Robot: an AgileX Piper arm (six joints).
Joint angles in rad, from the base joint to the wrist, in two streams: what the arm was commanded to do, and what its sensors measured. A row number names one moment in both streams.
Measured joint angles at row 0:
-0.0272 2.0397 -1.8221 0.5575 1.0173 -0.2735
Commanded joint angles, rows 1 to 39:
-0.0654 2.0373 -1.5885 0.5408 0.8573 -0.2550
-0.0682 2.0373 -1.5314 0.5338 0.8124 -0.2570
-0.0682 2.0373 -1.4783 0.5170 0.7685 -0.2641
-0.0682 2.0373 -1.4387 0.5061 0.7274 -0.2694
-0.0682 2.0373 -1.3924 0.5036 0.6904 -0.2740
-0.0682 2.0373 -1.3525 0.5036 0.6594 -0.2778
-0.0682 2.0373 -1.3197 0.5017 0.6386 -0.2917
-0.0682 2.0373 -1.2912 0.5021 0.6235 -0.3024
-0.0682 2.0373 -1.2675 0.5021 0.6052 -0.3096
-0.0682 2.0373 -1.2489 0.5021 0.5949 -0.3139
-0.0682 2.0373 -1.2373 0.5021 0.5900 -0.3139
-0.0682 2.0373 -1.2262 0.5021 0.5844 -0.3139
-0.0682 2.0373 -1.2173 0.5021 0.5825 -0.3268
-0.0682 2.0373 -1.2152 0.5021 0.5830 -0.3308
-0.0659 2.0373 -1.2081 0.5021 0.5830 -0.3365
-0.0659 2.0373 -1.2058 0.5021 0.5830 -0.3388
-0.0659 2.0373 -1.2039 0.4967 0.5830 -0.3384
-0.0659 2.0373 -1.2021 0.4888 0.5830 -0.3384
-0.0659 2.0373 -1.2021 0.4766 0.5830 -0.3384
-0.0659 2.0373 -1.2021 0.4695 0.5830 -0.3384
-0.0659 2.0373 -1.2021 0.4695 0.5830 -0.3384
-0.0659 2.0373 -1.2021 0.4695 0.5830 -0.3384
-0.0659 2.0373 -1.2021 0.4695 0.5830 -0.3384
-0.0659 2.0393 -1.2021 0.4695 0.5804 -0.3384
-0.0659 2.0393 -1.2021 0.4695 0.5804 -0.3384
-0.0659 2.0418 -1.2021 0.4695 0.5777 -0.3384
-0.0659 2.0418 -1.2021 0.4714 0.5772 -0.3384
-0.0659 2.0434 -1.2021 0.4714 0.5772 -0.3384
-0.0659 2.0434 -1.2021 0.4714 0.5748 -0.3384
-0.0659 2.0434 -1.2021 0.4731 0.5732 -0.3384
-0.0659 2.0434 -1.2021 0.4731 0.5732 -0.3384
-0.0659 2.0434 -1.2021 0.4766 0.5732 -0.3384
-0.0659 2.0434 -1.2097 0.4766 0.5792 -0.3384
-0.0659 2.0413 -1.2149 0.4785 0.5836 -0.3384
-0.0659 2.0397 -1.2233 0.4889 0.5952 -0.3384
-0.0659 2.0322 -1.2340 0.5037 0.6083 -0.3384
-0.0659 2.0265 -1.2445 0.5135 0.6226 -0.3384
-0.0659 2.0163 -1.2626 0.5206 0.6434 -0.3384
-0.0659 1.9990 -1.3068 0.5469 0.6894 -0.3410
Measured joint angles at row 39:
-0.0616 2.0411 -1.2293 0.4941 0.6072 -0.3283
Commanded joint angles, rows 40 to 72:
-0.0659 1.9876 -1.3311 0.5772 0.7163 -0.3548
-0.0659 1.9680 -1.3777 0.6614 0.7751 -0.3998
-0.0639 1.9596 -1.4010 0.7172 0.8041 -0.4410
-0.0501 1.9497 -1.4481 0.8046 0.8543 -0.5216
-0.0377 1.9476 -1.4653 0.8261 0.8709 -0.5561
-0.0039 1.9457 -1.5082 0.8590 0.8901 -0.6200
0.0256 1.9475 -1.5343 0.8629 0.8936 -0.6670
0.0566 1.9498 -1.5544 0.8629 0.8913 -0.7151
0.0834 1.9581 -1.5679 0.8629 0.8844 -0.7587
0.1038 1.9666 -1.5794 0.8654 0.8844 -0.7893
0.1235 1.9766 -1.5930 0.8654 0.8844 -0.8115
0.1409 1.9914 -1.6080 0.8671 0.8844 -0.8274
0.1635 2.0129 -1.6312 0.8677 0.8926 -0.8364
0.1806 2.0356 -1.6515 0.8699 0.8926 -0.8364
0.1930 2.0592 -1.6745 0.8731 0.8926 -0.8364
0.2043 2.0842 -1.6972 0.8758 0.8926 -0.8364
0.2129 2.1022 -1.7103 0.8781 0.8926 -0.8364
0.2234 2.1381 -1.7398 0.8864 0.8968 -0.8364
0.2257 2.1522 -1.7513 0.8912 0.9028 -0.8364
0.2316 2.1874 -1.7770 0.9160 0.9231 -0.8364
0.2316 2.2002 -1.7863 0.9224 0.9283 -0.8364
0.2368 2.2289 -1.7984 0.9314 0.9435 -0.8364
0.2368 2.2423 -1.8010 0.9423 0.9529 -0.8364
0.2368 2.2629 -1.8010 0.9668 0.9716 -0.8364
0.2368 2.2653 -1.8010 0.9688 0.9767 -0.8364
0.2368 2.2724 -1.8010 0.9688 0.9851 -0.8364
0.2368 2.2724 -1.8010 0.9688 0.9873 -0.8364
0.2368 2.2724 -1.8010 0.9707 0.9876 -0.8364
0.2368 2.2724 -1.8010 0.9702 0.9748 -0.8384
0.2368 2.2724 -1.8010 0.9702 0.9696 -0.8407
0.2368 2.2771 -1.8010 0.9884 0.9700 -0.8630
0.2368 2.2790 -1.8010 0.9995 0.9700 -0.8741
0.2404 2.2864 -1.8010 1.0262 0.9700 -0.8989
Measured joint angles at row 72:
0.2372 2.2767 -1.7944 0.9648 0.9716 -0.8418
